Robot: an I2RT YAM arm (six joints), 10 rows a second.
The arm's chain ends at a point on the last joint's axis. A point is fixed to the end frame.
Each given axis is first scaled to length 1.
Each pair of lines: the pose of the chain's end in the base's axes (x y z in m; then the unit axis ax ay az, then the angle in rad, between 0 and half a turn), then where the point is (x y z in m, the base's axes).
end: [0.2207 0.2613 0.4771 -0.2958 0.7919 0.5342 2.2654]
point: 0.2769 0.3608 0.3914
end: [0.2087 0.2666 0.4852 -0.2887 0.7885 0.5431 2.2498]
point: 0.2662 0.3676 0.4023
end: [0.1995 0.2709 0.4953 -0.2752 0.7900 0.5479 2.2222]
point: 0.2605 0.3721 0.4151
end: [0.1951 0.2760 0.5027 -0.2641 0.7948 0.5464 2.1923]
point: 0.2603 0.3759 0.4243
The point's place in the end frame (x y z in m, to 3 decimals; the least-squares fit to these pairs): 0.049 -0.046 0.126
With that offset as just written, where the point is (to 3 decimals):
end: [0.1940 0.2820 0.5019 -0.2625 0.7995 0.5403 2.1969]
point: 0.259 0.381 0.422
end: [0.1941 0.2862 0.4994 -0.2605 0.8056 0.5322 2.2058]
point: 0.259 0.383 0.417
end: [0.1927 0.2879 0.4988 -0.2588 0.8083 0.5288 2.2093]
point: 0.258 0.384 0.416
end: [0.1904 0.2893 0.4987 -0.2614 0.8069 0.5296 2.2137]
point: 0.255 0.386 0.415
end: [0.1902 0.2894 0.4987 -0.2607 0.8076 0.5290 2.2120]
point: 0.255 0.386 0.415
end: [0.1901 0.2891 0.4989 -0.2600 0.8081 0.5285 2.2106]
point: 0.255 0.385 0.416
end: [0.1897 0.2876 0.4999 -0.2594 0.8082 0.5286 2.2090]
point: 0.255 0.384 0.417
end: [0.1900 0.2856 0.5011 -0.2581 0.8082 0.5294 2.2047]
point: 0.256 0.382 0.418
